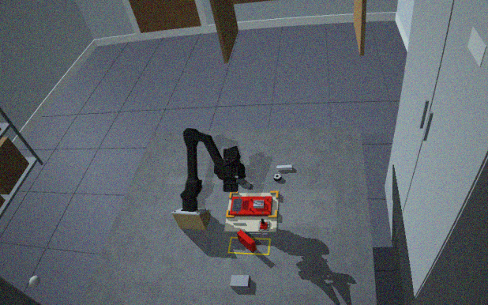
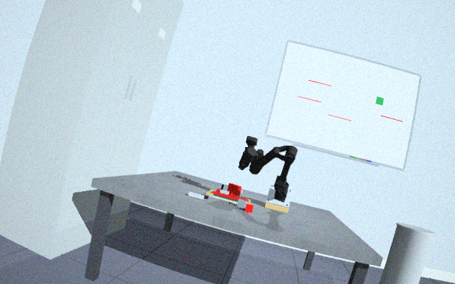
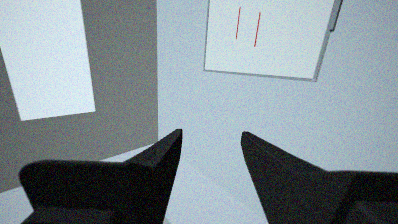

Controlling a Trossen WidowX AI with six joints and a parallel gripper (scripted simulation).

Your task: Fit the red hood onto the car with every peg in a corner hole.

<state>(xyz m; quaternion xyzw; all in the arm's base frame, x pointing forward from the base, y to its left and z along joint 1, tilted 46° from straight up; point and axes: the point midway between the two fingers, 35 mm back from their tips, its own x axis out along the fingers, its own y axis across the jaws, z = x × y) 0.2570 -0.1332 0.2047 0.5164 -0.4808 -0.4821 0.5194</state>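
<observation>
Now: the red hood 330 mm below my gripper tip, 120 mm to the right of it and 70 mm ahead of it. The rest, counted from my gripper tip: white jig: 360 mm below, 70 mm to the left, 50 mm ahead.
</observation>
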